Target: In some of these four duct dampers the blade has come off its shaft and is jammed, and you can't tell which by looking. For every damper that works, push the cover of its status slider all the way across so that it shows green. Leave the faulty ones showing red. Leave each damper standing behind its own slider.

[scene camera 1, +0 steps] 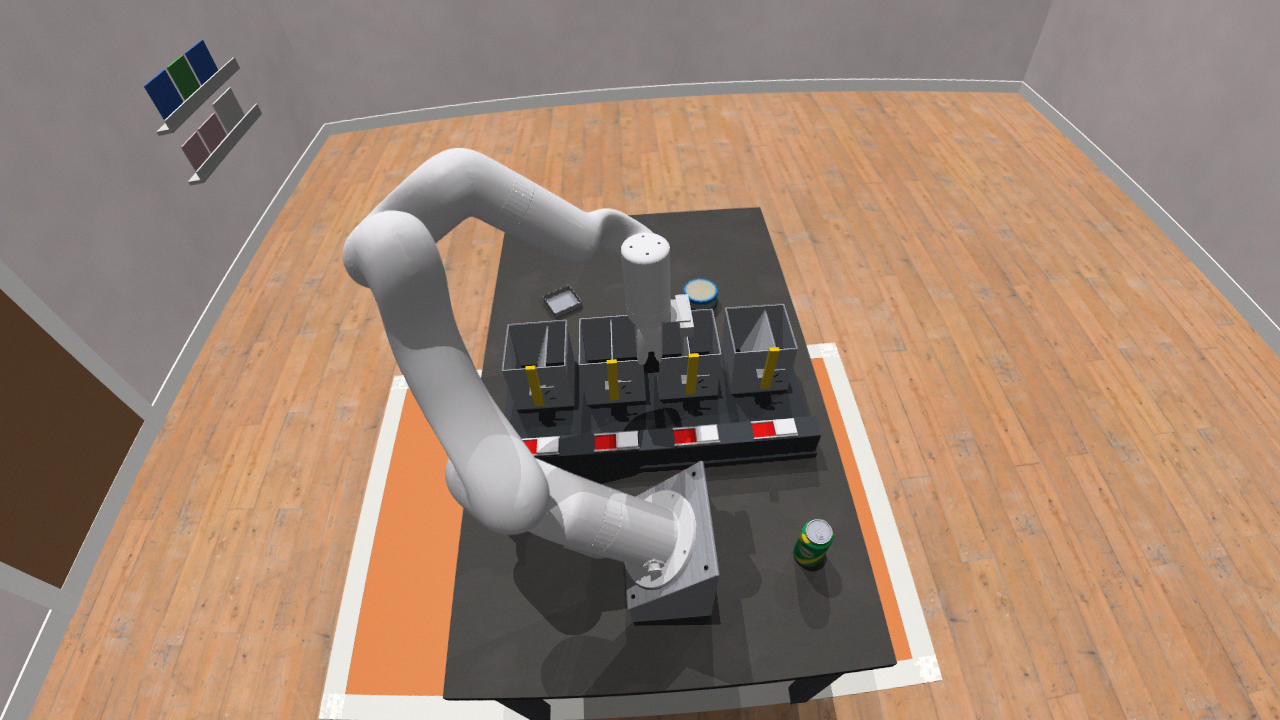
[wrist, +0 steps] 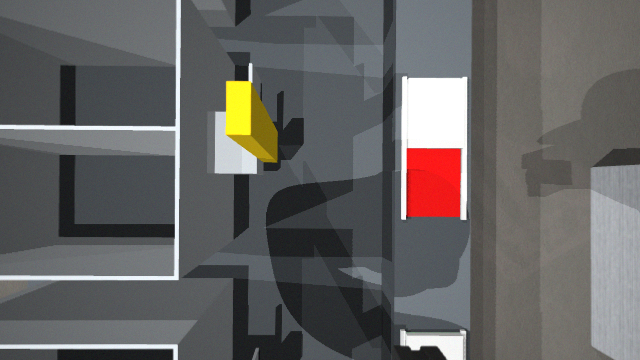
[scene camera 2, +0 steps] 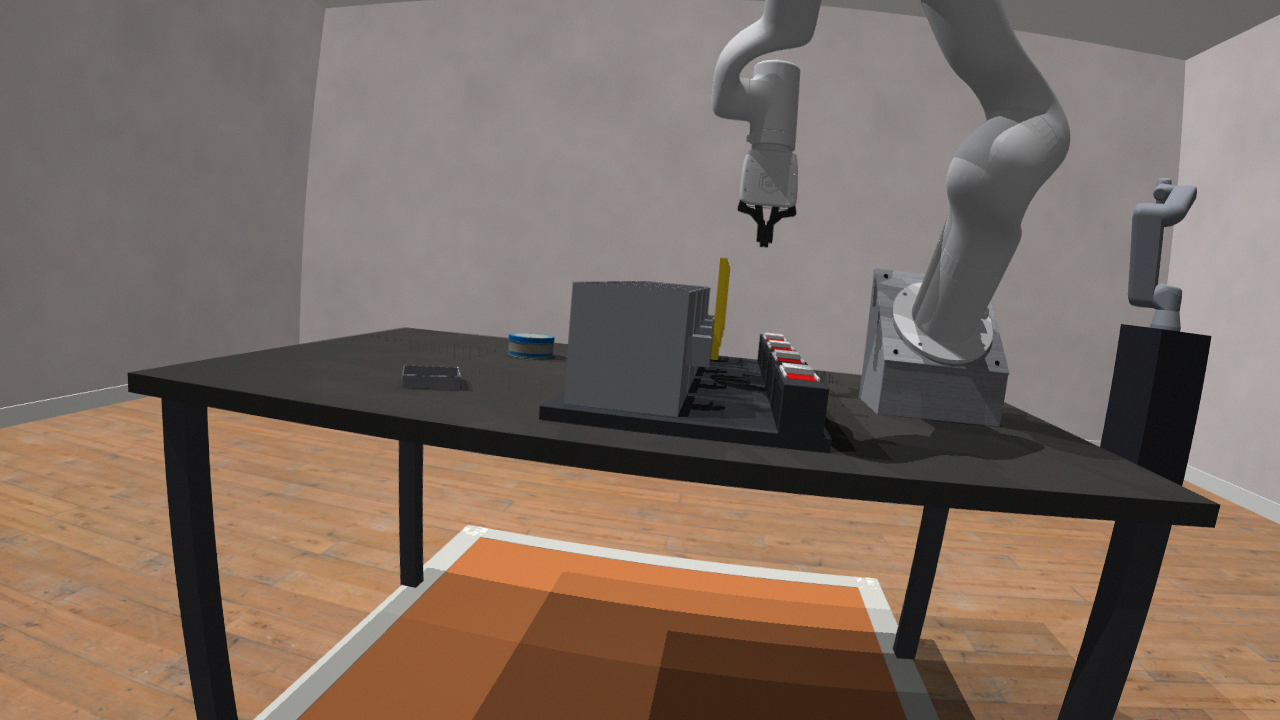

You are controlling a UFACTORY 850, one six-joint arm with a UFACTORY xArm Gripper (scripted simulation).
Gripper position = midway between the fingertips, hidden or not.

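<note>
Damper point(scene camera 1: 753, 328). My gripper point(scene camera 2: 763, 246). Damper point(scene camera 2: 629, 348). Slider cover point(wrist: 435, 106). Damper point(wrist: 222, 128).
</note>
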